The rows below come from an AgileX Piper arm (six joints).
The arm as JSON. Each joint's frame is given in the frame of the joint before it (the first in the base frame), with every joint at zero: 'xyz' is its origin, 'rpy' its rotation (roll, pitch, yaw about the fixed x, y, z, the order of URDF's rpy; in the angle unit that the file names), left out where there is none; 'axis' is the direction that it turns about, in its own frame. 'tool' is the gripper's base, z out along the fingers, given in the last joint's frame.
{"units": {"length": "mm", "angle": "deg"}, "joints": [
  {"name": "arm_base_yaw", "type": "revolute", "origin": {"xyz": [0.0, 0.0, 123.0]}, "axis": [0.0, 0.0, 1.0]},
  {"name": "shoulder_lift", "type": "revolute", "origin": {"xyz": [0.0, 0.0, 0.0]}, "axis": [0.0, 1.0, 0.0]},
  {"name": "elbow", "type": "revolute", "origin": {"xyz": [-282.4, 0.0, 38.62]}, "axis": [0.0, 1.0, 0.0]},
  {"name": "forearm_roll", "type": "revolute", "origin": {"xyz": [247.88, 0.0, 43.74]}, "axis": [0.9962, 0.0, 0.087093]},
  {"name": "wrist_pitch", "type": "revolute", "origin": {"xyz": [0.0, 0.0, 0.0]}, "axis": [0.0, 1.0, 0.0]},
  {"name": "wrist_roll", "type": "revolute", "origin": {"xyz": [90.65, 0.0, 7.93]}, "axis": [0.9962, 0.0, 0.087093]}
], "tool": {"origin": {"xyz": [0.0, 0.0, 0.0], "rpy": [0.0, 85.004, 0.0]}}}
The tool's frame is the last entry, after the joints.
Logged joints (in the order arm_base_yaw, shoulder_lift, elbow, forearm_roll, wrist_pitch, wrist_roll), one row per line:
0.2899, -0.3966, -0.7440, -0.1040, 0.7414, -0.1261
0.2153, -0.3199, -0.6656, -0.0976, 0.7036, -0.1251
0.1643, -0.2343, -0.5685, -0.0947, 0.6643, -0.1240
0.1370, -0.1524, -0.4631, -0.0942, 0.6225, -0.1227
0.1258, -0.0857, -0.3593, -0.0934, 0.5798, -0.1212
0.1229, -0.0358, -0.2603, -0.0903, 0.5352, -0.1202
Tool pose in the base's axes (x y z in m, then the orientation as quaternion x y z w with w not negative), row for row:
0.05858, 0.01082, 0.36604, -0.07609, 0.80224, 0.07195, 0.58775
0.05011, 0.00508, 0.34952, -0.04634, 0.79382, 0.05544, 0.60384
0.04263, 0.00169, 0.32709, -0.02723, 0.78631, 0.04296, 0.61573
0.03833, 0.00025, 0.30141, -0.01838, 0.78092, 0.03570, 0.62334
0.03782, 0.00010, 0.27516, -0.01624, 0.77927, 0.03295, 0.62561
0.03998, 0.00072, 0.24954, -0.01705, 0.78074, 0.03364, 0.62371
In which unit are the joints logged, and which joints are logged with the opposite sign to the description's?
The joints are logged in radians. Opposite sign: shoulder_lift, wrist_roll.
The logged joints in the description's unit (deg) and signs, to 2 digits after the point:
16.61, 22.72, -42.63, -5.96, 42.48, 7.22
12.34, 18.33, -38.14, -5.59, 40.31, 7.17
9.41, 13.42, -32.57, -5.43, 38.06, 7.10
7.85, 8.73, -26.53, -5.40, 35.67, 7.03
7.21, 4.91, -20.59, -5.35, 33.22, 6.94
7.04, 2.05, -14.91, -5.17, 30.66, 6.89

